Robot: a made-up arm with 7 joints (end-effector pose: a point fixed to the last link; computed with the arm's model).
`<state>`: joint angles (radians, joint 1 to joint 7).
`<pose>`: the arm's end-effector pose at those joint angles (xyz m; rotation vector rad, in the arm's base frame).
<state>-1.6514 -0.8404 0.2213 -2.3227 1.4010 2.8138 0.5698</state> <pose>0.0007 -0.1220 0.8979 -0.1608 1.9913 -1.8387</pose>
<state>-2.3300 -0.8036 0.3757 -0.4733 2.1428 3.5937 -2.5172</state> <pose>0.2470 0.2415 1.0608 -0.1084 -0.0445 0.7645</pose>
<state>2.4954 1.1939 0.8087 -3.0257 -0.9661 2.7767 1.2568</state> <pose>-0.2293 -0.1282 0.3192 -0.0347 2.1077 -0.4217</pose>
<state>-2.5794 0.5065 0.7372 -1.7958 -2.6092 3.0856 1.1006</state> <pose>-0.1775 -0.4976 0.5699 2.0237 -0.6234 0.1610</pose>
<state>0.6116 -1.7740 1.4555 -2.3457 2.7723 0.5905 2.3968</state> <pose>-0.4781 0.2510 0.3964 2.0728 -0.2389 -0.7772</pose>
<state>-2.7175 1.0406 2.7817 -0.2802 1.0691 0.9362 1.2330</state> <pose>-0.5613 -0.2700 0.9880 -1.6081 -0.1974 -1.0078</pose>
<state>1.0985 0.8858 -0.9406 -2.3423 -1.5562 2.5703 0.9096</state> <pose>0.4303 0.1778 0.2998 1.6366 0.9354 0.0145</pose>
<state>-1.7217 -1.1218 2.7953 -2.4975 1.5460 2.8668 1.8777</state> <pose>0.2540 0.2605 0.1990 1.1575 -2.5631 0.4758</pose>
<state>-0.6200 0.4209 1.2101 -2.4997 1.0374 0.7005 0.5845</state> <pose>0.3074 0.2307 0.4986 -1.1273 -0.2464 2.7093</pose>
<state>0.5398 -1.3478 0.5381 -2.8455 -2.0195 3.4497 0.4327</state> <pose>-0.1736 0.1095 0.5965 0.1827 2.0045 1.3167</pose>
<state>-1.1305 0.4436 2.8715 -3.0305 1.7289 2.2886 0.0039</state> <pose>0.0344 0.1930 0.5152 -2.2978 -0.2898 1.3514</pose>
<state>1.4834 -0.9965 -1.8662 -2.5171 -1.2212 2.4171 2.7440</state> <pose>0.3984 -0.1921 0.4510 -1.3868 2.5860 0.2719</pose>
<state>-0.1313 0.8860 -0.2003 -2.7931 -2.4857 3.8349 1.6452</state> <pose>0.2582 -0.0340 0.3520 -2.1535 -0.3962 0.9096</pose>
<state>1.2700 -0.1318 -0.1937 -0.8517 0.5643 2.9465 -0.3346</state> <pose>0.1405 0.1173 1.2087 -0.8812 -0.4941 -1.6490</pose>
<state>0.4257 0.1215 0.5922 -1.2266 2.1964 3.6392 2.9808</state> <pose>0.3069 0.3057 0.9129 1.4712 1.5562 1.9289</pose>
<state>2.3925 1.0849 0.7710 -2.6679 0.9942 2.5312 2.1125</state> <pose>-0.3362 0.0122 0.1948 1.7859 -0.0972 0.6477</pose>
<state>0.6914 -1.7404 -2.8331 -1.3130 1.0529 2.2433 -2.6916</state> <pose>-0.3482 -0.4125 -0.1432 2.3206 -0.9343 1.5781</pose>
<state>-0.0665 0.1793 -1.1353 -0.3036 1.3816 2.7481 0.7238</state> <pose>0.1107 -0.1587 1.2089 -0.6163 0.6090 -2.0833</pose>
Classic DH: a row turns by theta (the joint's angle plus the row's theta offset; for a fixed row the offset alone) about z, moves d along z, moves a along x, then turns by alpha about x. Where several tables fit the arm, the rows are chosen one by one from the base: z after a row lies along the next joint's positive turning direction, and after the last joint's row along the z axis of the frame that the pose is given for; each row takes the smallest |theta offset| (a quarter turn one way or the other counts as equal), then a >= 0, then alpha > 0; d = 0 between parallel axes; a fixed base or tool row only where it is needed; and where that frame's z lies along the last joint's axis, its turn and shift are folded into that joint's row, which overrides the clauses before.
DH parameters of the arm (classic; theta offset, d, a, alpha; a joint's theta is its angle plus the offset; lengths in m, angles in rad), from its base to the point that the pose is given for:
joint 1: 0 0.419 0 -1.5708
joint 2: 0 0 0 1.5708
joint 3: 0 0.416 0.101 1.5708
joint 4: 0 0 -0.073 -1.5708
joint 5: 0 0.338 0 1.5708
joint 6: 0 0 0.092 1.5708
joint 7: 0 0 0 0

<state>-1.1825 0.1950 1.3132 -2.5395 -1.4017 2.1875 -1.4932</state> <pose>0.4008 0.0835 0.5286 0.5354 2.5002 -0.8758</pose>
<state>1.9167 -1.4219 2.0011 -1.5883 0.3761 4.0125 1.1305</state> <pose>-0.1380 -0.6380 0.3656 0.6837 -1.4273 1.0725</pose>
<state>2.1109 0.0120 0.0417 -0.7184 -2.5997 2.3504 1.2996</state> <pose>-0.2265 0.2843 1.1460 -0.4693 -0.1294 -2.3978</pose>
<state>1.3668 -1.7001 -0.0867 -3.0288 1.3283 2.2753 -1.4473</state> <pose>0.0662 -0.0643 0.6423 -0.6001 -1.4764 -0.8617</pose>
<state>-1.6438 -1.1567 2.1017 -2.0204 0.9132 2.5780 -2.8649</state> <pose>0.4926 0.3722 0.3782 0.3793 2.7252 -0.4536</pose>
